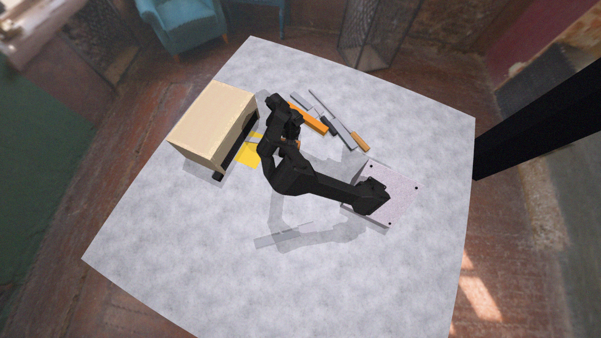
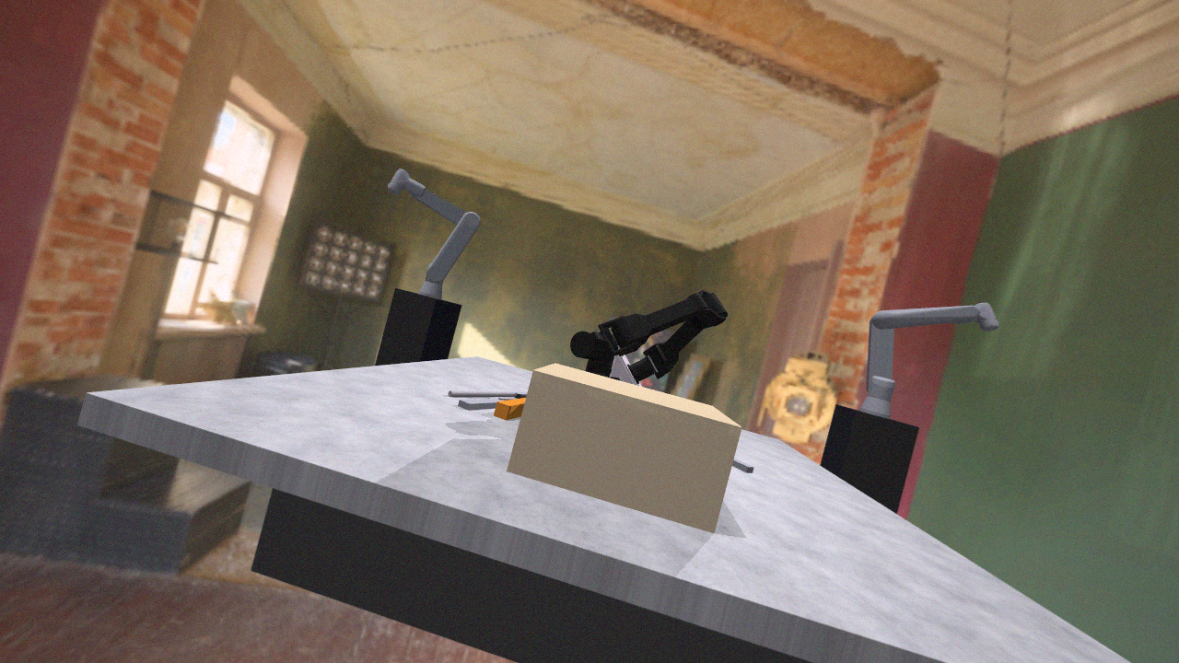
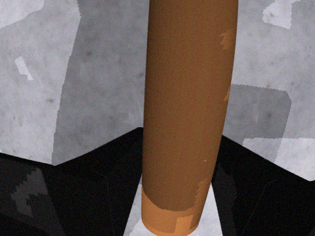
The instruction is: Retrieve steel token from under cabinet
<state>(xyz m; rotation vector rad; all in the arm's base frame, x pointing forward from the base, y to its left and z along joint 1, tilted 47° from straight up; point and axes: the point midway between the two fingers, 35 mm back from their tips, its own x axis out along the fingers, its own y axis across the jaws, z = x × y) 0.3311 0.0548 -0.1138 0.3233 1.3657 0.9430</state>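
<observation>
My gripper tip is now 20 mm short of the orange bar, 140 mm to the left of it and 10 mm below it. The rest, counted from my gripper tip: flat grey token: 260 mm ahead, 140 mm to the left; grey bar: 160 mm behind, 170 mm to the right; black-handled tool: 50 mm behind, 180 mm to the right.
</observation>
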